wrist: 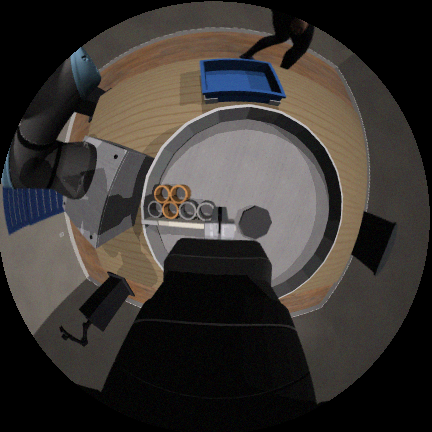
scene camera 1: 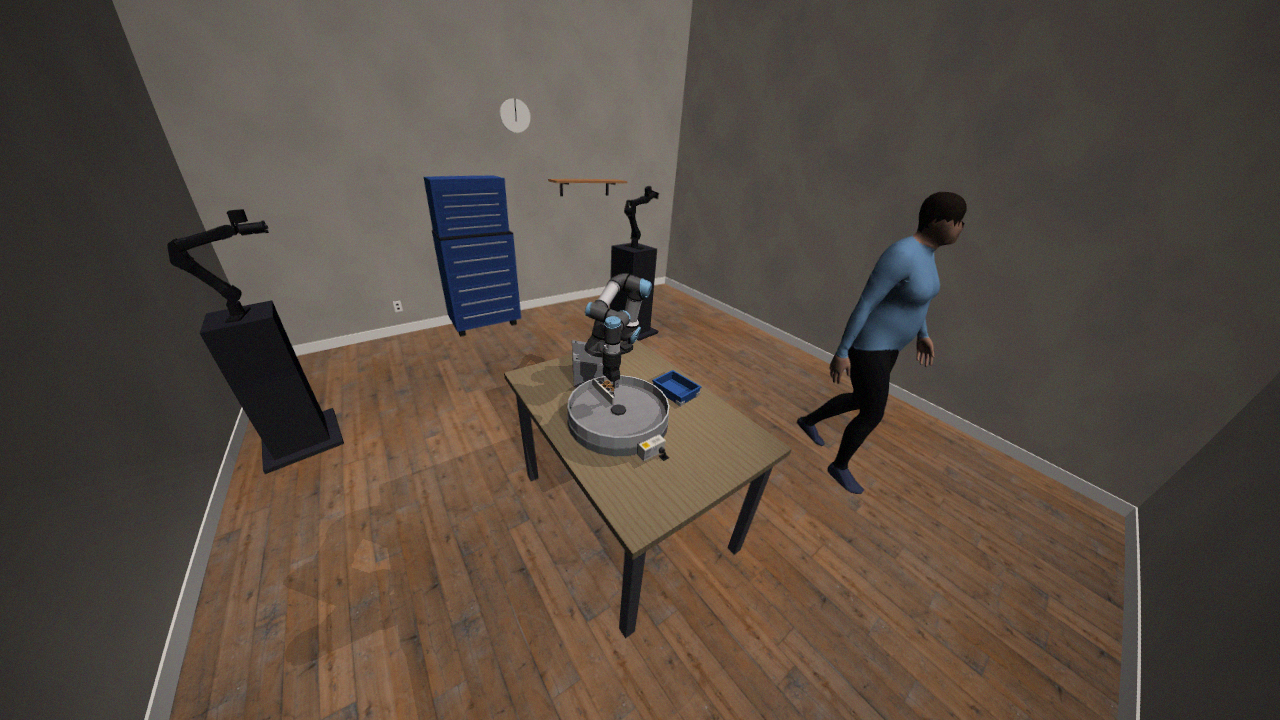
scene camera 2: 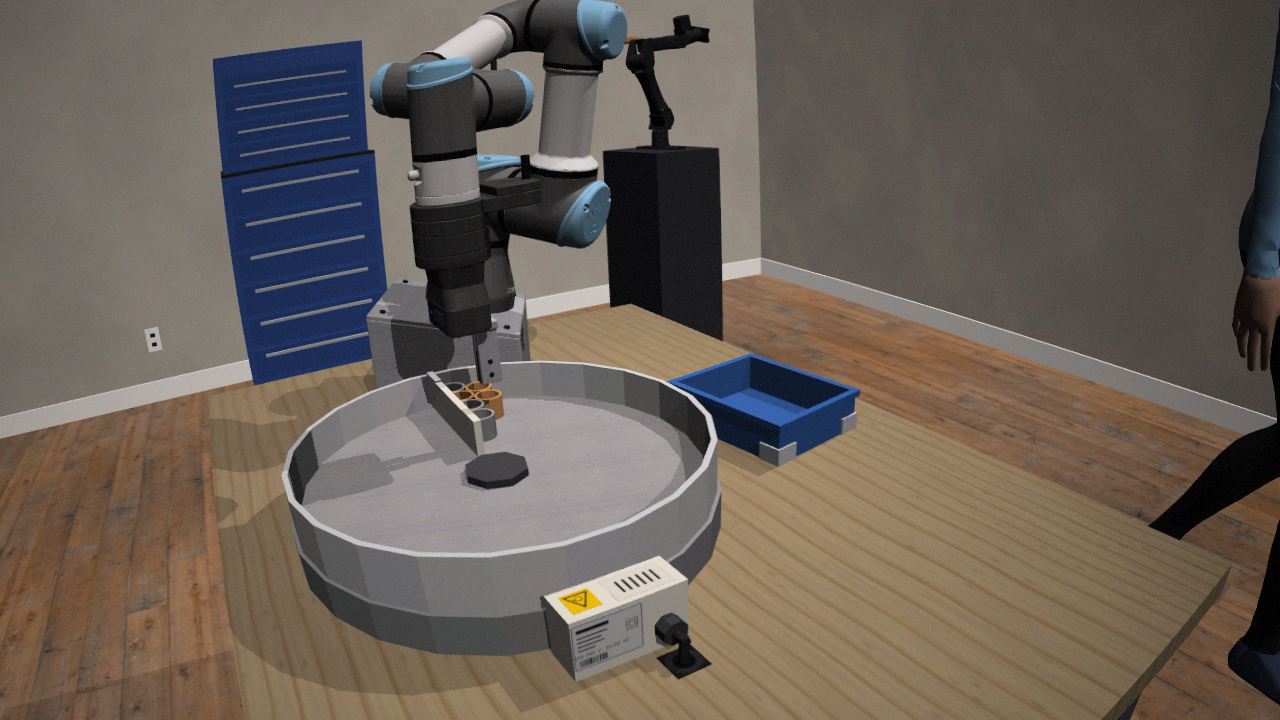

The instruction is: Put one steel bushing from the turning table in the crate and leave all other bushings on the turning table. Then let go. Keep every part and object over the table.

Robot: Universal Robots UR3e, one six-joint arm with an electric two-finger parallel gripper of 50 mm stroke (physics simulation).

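Seen in the pictures: gripper, fingertip midpoint: point(wrist: 219, 214) point(scene camera 1: 615, 387) point(scene camera 2: 489, 380); arm's base, origin of the base link: point(wrist: 80, 170) point(scene camera 1: 597, 350).
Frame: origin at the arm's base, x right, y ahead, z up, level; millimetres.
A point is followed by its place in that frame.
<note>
Three grey steel bushings point(wrist: 198, 210) {x 134, y 255, z -58 mm} point(wrist: 188, 218) {x 145, y 237, z -49 mm} point(wrist: 149, 209) {x 121, y 161, z -51 mm} and three copper-coloured bushings point(wrist: 170, 218) {x 140, y 205, z -50 mm} point(wrist: 162, 185) {x 82, y 198, z -48 mm} point(wrist: 188, 193) {x 103, y 241, z -59 mm} stand upright, grouped on the turning table point(scene camera 1: 608, 438) {x 334, y 485, z -43 mm} point(scene camera 2: 429, 582) {x 316, y 508, z -57 mm} point(wrist: 280, 165) {x 63, y 415, z -74 mm}. One row, three steel and one copper, lies along a pale fence point(scene camera 2: 456, 413) {x 158, y 257, z -45 mm} point(wrist: 181, 225) {x 151, y 228, z -34 mm}; two copper ones stand behind it. My gripper point(scene camera 2: 480, 380) {x 131, y 293, z -5 mm} point(wrist: 219, 214) {x 131, y 293, z -5 mm} is shut with nothing between its fingers. It points down near the group, beside the row's inner steel bushing in the wrist view. The blue crate point(scene camera 1: 689, 395) {x -180, y 465, z -96 mm} point(scene camera 2: 819, 429) {x -188, y 466, z -107 mm} point(wrist: 240, 96) {x -119, y 366, z -106 mm} is empty and stands outside the turning table.
A dark octagonal hub point(scene camera 1: 617, 409) {x 174, y 356, z -66 mm} point(scene camera 2: 496, 470) {x 173, y 365, z -66 mm} point(wrist: 255, 222) {x 167, y 356, z -66 mm} sits at the turning table's centre, inside its raised wall. A white control box point(scene camera 2: 608, 635) {x 225, y 605, z -93 mm} stands at its outer edge. The grey arm base block point(wrist: 100, 200) {x 83, y 84, z 5 mm} stands at the back. A person point(scene camera 1: 895, 295) is beyond the table.
</note>
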